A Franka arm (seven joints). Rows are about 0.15 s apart.
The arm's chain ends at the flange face. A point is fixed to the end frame.
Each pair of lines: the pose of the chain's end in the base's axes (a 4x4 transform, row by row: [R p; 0 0 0 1], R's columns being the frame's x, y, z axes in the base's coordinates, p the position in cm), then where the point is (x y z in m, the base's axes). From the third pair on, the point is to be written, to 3 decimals.
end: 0.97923 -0.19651 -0.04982 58.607; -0.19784 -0.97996 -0.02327 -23.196; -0.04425 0.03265 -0.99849 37.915; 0 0 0 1
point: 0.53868 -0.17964 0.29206
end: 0.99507 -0.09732 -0.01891 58.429; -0.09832 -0.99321 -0.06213 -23.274; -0.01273 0.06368 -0.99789 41.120; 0 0 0 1
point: 0.53434 -0.18852 0.32111
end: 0.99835 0.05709 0.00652 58.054; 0.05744 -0.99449 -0.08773 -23.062; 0.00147 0.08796 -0.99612 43.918; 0 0 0 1
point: 0.526 -0.197 0.347
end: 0.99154 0.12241 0.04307 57.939; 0.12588 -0.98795 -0.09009 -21.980; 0.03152 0.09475 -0.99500 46.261; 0 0 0 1
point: 0.525 -0.190 0.369
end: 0.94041 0.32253 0.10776 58.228; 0.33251 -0.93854 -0.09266 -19.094; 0.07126 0.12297 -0.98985 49.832; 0 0 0 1
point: 0.528 -0.175 0.402
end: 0.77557 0.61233 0.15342 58.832; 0.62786 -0.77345 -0.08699 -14.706; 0.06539 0.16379 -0.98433 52.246; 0 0 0 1
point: 0.533 -0.153 0.425
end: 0.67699 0.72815 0.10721 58.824; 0.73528 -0.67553 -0.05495 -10.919; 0.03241 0.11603 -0.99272 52.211; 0 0 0 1
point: 0.529 -0.123 0.428
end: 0.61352 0.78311 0.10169 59.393; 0.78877 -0.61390 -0.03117 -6.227; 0.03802 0.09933 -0.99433 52.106; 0 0 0 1
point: 0.535 -0.079 0.427
